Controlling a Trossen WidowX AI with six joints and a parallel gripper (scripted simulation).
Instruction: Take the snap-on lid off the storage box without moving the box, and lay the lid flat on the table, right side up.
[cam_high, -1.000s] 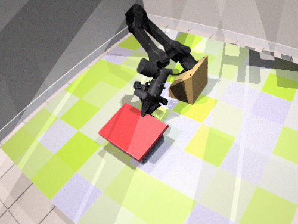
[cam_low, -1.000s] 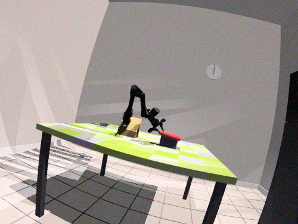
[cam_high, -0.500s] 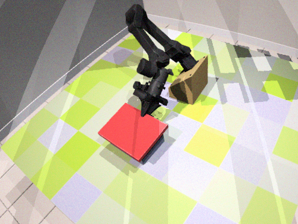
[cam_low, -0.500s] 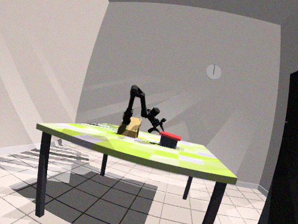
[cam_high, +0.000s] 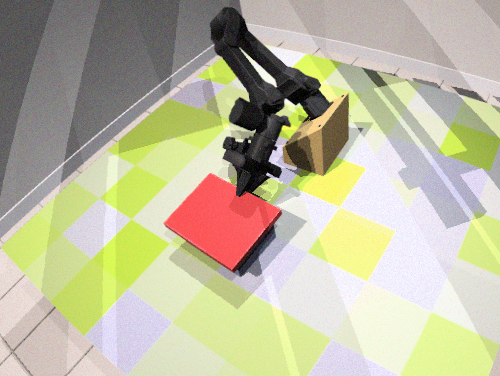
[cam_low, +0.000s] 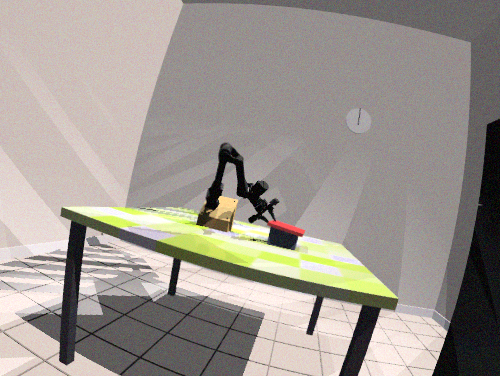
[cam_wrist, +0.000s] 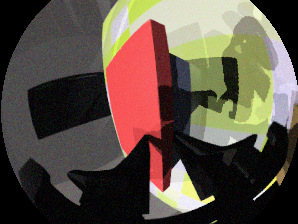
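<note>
Now: the flat red lid 80 mm ahead of my gripper tip. From my gripper tip the other things lie so: box: 70 mm ahead, 50 mm below.
</note>
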